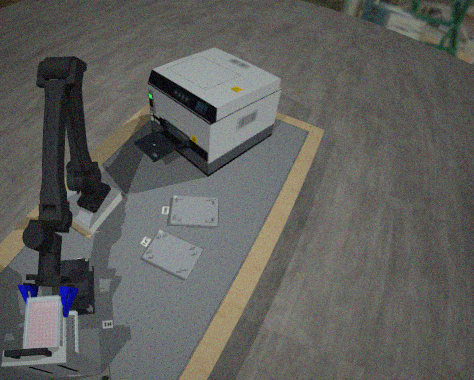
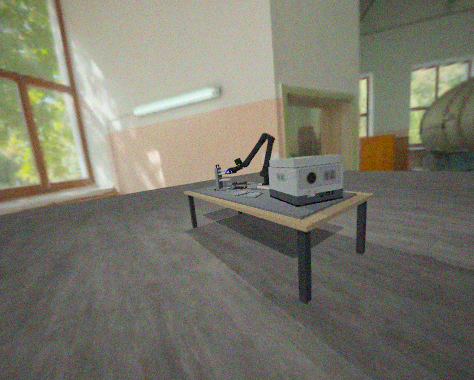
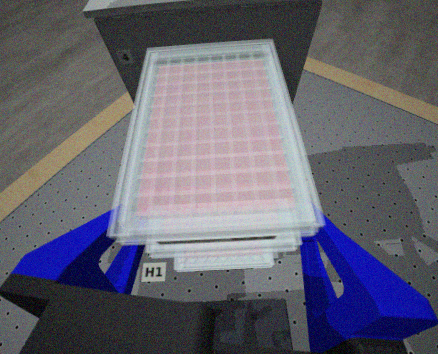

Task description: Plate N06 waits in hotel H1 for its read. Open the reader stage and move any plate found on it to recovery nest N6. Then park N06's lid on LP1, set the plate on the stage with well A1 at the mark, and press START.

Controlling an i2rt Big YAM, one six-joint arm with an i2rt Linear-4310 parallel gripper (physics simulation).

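Frame: origin at the arm's base, x ahead, y left, z up, level; centimetres.
Seen in the pictures: gripper, between the fingertips: (image 1: 48, 316) (image 2: 227, 173) (image 3: 226, 198); arm's base, origin of its link: (image 1: 94, 196) (image 2: 268, 184).
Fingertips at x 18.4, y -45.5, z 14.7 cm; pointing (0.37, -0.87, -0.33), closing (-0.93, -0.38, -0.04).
Observation:
Pixels of each thing's middle, then the offset from my fingertips to it. "pt": a spot on its surface instead.
- top lidded plate, middle of its body: (image 3: 211, 115) (image 1: 41, 322) dz +4.4, dx +2.0, dy -2.3 cm
- hotel H1, middle of its body: (image 3: 217, 146) (image 1: 56, 347) (image 2: 221, 176) dz -3.7, dx +4.0, dy -5.7 cm
- white reader, middle of its body: (image 1: 213, 104) (image 2: 302, 177) dz -2.9, dx +8.7, dy +99.2 cm
- dark square pad, a spot on its surface: (image 1: 85, 295) pt dz -12.5, dx -0.1, dy +11.3 cm
My gripper (image 1: 46, 306) (image 2: 228, 171) (image 3: 226, 198) is open and empty, its blue fingers on either side of the near end of the top lidded plate (image 1: 43, 325) (image 3: 215, 135). This clear plate with pink wells sits high in hotel H1 (image 1: 62, 356) (image 2: 217, 178) (image 3: 200, 24). Edges of lower plates (image 3: 225, 261) show beneath it; no plate name is readable. The white reader (image 1: 240, 100) (image 2: 306, 179) has its black stage (image 1: 155, 144) out at the front, with no plate visible on it. START cannot be made out.
Two flat grey nests (image 1: 194, 211) (image 1: 172, 254) lie mid-table; their small labels are unreadable. A dark square pad (image 1: 85, 295) lies beside the hotel. A pale angled block (image 1: 112, 202) stands by the arm's base. The table has a wooden rim (image 1: 255, 255) (image 3: 65, 150).

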